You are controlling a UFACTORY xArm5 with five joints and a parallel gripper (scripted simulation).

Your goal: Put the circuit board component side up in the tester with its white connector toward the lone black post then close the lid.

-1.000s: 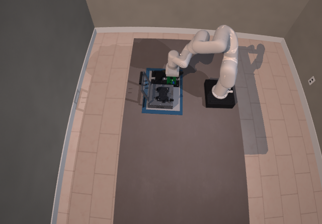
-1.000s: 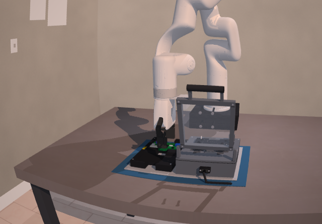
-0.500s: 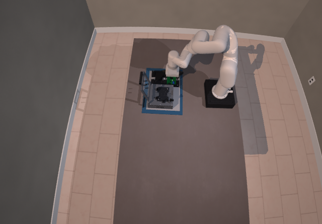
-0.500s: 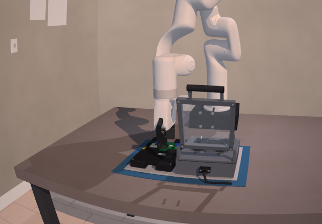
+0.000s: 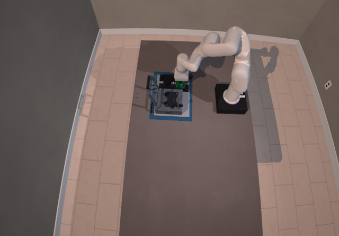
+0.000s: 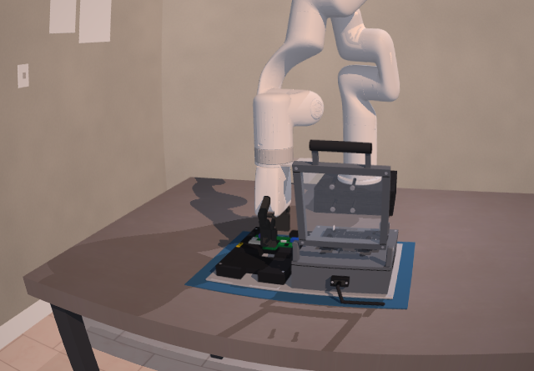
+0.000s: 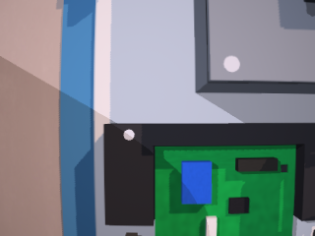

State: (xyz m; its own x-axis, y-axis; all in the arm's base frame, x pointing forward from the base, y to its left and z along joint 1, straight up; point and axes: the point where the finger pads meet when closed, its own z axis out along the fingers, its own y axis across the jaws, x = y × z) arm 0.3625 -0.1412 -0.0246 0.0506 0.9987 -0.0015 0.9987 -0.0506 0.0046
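Now: hand 2 cm above the green circuit board. From my hand the other things lie so: clear lid: 19 cm ahead, 16 cm to the left, 14 cm above; nest: 7 cm ahead, 17 cm to the left, 3 cm above.
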